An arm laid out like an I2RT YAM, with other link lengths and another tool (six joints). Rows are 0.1 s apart.
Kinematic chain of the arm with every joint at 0, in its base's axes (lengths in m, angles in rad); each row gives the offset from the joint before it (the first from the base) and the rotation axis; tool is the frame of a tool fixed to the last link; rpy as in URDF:
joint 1: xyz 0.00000 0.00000 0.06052 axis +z
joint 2: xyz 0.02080 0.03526 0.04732 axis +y
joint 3: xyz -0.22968 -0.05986 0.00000 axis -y
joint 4: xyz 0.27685 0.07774 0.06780 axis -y
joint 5: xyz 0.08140 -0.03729 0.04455 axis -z
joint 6: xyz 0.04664 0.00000 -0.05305 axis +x
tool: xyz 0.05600 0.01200 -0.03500 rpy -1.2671 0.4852 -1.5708
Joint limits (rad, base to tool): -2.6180..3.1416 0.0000..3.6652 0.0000..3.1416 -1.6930..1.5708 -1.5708..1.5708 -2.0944..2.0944
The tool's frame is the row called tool.
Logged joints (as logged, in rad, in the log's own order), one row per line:
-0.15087 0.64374 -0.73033 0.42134 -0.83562 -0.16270
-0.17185 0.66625 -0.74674 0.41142 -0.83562 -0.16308
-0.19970 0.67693 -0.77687 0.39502 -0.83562 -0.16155
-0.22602 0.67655 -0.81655 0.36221 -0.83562 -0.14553
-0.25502 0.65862 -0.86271 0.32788 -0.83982 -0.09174
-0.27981 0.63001 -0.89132 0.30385 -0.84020 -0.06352
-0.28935 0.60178 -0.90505 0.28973 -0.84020 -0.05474
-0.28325 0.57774 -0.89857 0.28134 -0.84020 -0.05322
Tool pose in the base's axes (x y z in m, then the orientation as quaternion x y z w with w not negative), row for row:
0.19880 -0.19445 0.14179 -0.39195 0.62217 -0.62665 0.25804
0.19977 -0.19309 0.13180 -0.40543 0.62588 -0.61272 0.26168
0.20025 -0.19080 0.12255 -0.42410 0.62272 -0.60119 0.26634
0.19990 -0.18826 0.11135 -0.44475 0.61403 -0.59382 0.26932
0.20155 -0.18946 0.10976 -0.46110 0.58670 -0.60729 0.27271
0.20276 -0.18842 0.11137 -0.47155 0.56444 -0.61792 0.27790
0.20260 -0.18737 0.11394 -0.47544 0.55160 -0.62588 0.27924
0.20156 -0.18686 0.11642 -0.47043 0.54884 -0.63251 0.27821
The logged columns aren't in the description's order. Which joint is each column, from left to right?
Columns, left to right: joint 5, joint 2, joint 6, joint 3, joint 1, joint 4.
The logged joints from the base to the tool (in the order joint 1, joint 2, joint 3, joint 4, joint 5, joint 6), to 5 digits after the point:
-0.83562 0.64374 0.42134 -0.16270 -0.15087 -0.73033
-0.83562 0.66625 0.41142 -0.16308 -0.17185 -0.74674
-0.83562 0.67693 0.39502 -0.16155 -0.19970 -0.77687
-0.83562 0.67655 0.36221 -0.14553 -0.22602 -0.81655
-0.83982 0.65862 0.32788 -0.09174 -0.25502 -0.86271
-0.84020 0.63001 0.30385 -0.06352 -0.27981 -0.89132
-0.84020 0.60178 0.28973 -0.05474 -0.28935 -0.90505
-0.84020 0.57774 0.28134 -0.05322 -0.28325 -0.89857

